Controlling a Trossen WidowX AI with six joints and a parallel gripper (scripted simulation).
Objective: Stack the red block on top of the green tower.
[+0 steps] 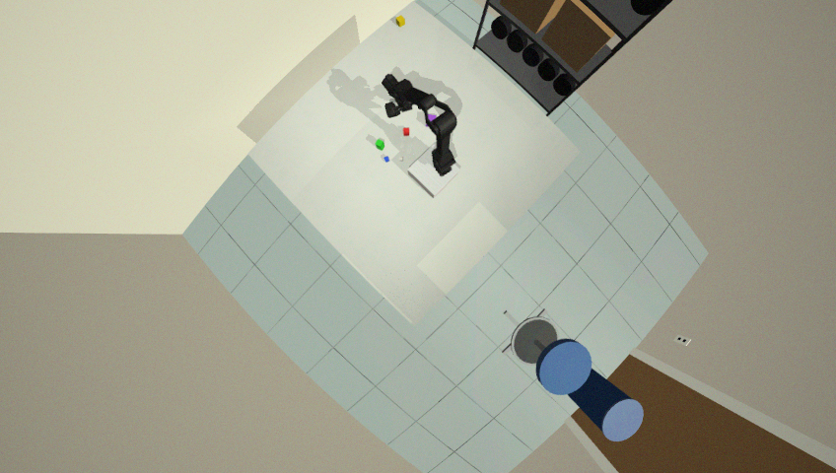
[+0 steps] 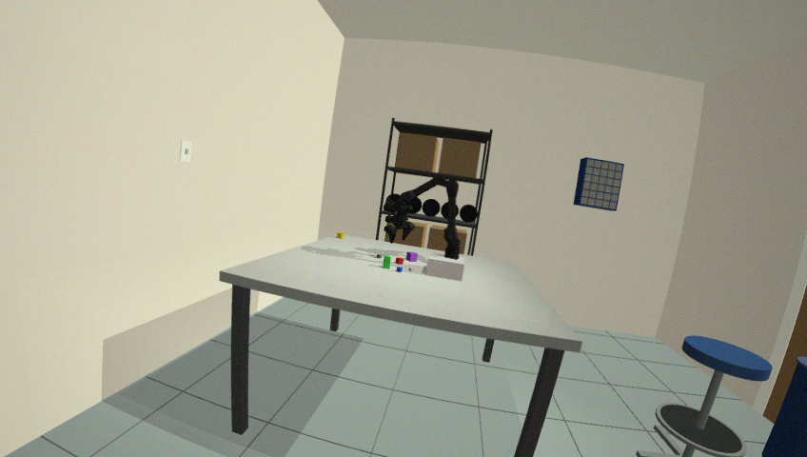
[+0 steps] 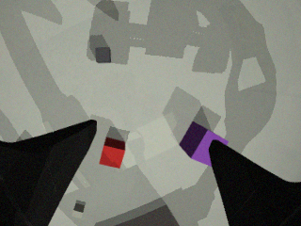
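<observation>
The red block lies 90 mm below my gripper tip, 50 mm to the left of it and 50 mm behind it. Round my gripper tip: small blue block 210 mm to the left, 110 mm behind, 100 mm below; then green block 200 mm to the left, 90 mm below, 40 mm behind; then purple block 80 mm to the right, 80 mm below, 70 mm behind.
</observation>
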